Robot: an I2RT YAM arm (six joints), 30 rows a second.
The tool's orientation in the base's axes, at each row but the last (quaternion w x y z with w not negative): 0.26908, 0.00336, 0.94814, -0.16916; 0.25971, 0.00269, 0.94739, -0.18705; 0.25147, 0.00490, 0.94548, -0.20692; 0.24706, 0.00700, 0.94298, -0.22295
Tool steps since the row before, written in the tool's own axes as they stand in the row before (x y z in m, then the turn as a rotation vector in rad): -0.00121, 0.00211, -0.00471, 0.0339, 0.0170, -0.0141; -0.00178, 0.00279, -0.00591, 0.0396, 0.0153, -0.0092; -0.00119, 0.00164, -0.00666, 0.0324, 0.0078, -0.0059; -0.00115, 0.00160, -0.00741, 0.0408, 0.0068, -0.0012
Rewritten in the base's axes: -0.00116, 0.00361, 0.00370, -0.0345, 0.0177, -0.0115; -0.00108, 0.00486, 0.00459, -0.0372, 0.0139, -0.0176; -0.00193, 0.00423, 0.00518, -0.0302, 0.0064, -0.0139; -0.00222, 0.00469, 0.00564, -0.0355, 0.0027, -0.0210
